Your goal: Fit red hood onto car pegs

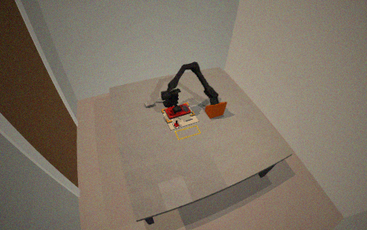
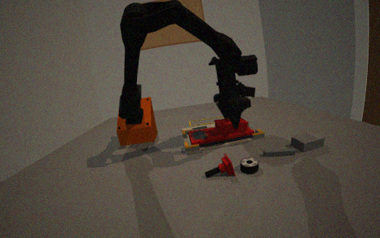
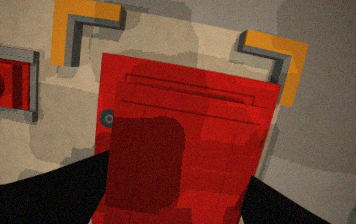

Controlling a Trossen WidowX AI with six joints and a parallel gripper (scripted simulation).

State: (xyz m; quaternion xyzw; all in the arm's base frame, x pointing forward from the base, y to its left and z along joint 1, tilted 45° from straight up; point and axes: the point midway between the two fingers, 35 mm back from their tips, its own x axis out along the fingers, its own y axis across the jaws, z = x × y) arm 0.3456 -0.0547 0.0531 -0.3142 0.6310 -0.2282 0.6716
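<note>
The red hood lies 10 mm above my gripper tip. Round my gripper tip: black wheel (10 mm behind, 200 mm to the right, 30 mm below); grey engine block (10 mm behind, 10 mm to the left, 10 mm below); jig (40 mm behind, 30 mm to the left, 30 mm below).
</note>
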